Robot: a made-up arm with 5 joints.
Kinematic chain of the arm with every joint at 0, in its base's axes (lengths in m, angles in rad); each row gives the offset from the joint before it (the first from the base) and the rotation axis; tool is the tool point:
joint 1: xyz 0 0 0.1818 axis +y
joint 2: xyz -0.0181 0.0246 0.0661 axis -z
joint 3: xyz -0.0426 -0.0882 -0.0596 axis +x
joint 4: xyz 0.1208 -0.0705 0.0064 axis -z
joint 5: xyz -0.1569 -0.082 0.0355 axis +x
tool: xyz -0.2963 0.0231 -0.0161
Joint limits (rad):
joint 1: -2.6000..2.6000
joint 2: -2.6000..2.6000
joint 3: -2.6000..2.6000
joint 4: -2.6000..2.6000
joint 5: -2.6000..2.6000
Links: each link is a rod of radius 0.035 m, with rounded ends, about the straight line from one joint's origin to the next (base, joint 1, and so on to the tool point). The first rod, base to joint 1, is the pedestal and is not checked.
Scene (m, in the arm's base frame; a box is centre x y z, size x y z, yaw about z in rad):
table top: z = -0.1
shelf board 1: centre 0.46 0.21 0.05 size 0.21 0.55 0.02 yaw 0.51
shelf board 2: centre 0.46 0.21 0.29 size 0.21 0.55 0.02 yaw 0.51
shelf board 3: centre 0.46 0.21 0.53 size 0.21 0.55 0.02 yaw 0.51
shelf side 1: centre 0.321 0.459 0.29 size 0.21 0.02 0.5 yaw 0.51
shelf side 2: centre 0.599 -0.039 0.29 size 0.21 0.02 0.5 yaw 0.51
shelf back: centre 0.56 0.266 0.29 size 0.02 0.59 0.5 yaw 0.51
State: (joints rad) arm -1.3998 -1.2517 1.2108 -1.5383 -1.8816
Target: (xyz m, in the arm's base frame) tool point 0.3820 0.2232 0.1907
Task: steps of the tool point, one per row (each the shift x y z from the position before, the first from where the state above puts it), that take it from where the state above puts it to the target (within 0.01 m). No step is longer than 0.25 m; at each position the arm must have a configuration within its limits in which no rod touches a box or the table.
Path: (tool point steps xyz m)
1: -0.0274 -0.0454 -0.0089
2: -0.0532 -0.0963 0.0083
3: -0.1079 -0.1223 0.0210
4: -0.1747 -0.1040 0.0000
5: 0.0227 -0.0171 -0.0607
6: 0.0067 -0.0067 -0.0429
7: 0.0072 0.0037 -0.0261
8: 0.0186 0.0142 -0.0194
9: 0.0317 0.0242 -0.0267
10: 0.0369 0.0336 -0.0462
11: 0.0279 0.0421 -0.0708
12: 0.0581 0.1093 0.0484
13: 0.0289 0.1422 0.0133
14: -0.0182 0.1549 -0.0111

